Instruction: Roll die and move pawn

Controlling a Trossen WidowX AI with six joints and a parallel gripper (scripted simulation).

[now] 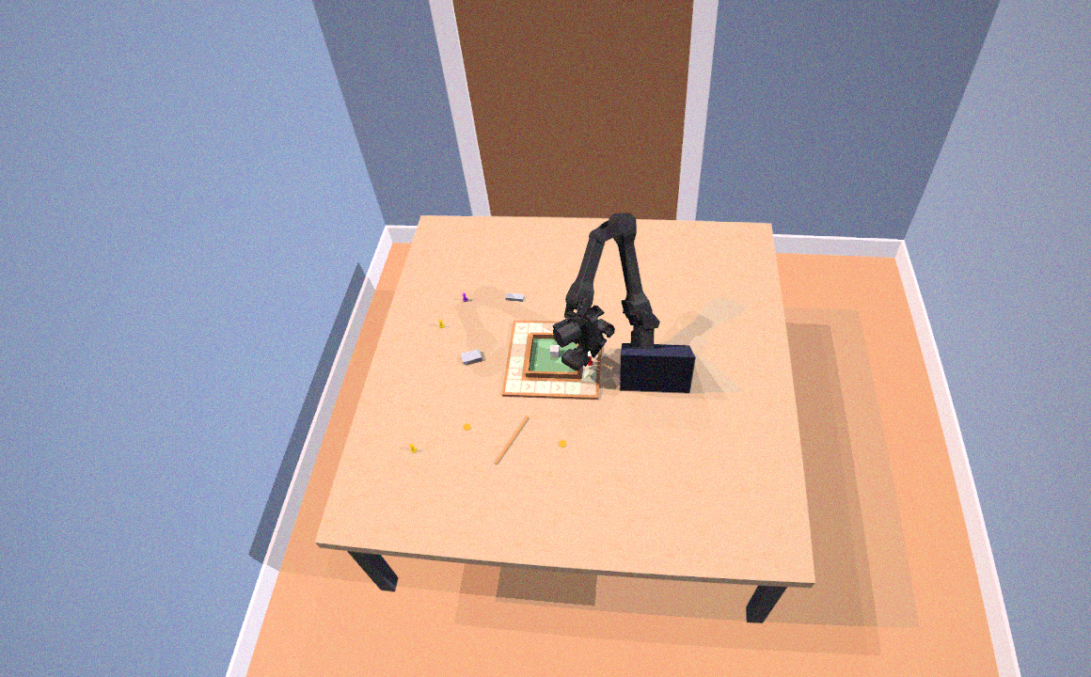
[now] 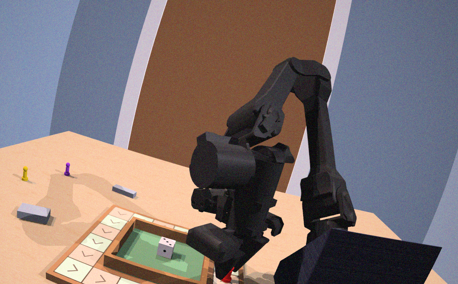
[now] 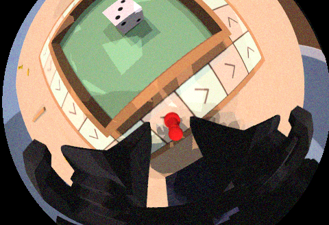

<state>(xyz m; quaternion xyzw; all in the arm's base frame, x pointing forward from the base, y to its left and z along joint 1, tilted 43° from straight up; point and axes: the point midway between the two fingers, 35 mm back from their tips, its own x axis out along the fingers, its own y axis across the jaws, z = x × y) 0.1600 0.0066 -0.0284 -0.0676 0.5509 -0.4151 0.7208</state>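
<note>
My gripper tip is 11 cm short of the white die and 3 cm to the left of it. Also, from my gripper tip: red pawn (right at my gripper tip); then dice tray (11 cm ahead, 2 cm to the right, 2 cm below); then wooden stick (28 cm to the left, 19 cm ahead, 2 cm below).
</note>
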